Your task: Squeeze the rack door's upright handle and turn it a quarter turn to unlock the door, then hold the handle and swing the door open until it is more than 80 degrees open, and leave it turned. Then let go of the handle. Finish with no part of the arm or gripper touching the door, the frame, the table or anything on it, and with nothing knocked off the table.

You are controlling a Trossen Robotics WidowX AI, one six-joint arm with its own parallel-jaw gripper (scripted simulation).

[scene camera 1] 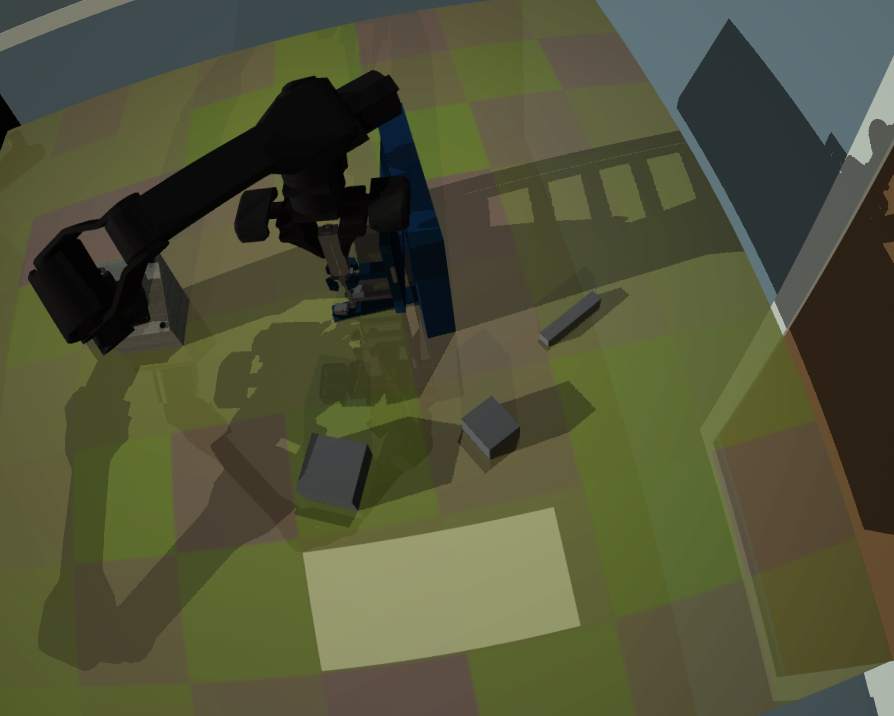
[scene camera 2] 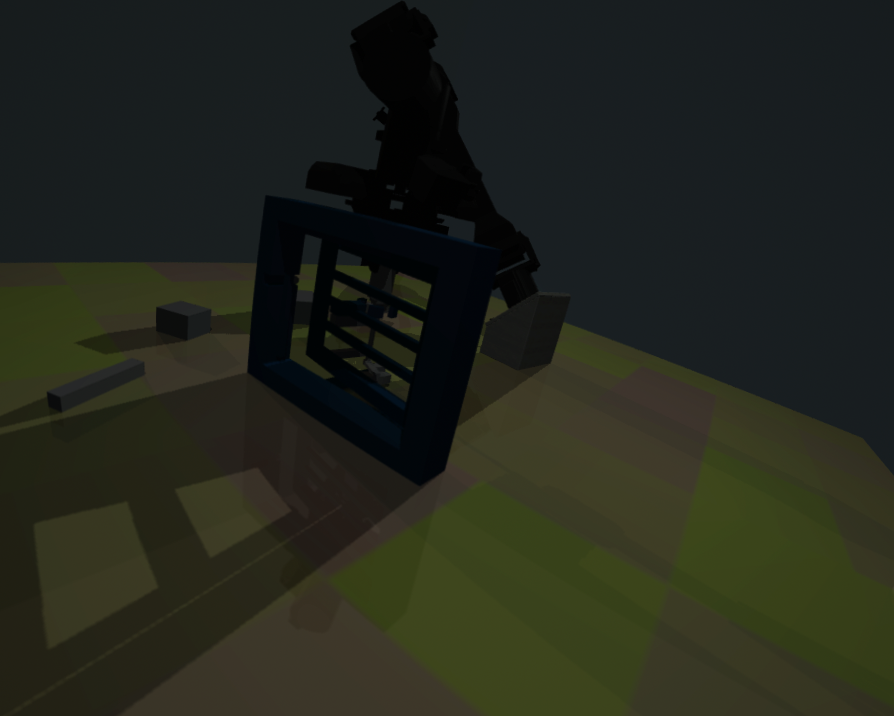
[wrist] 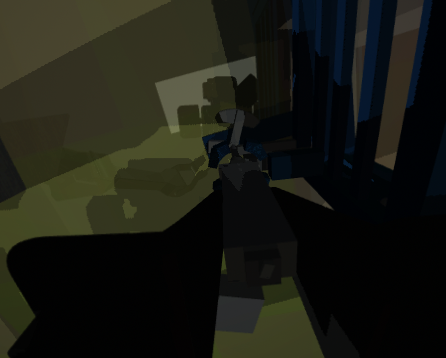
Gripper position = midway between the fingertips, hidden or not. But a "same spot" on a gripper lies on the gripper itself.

Scene:
My gripper shows in scene camera 1, in scene camera 2 and in the wrist view (245, 197). The same spot on my gripper: (scene camera 1: 304, 235) is (scene camera 2: 396, 209).

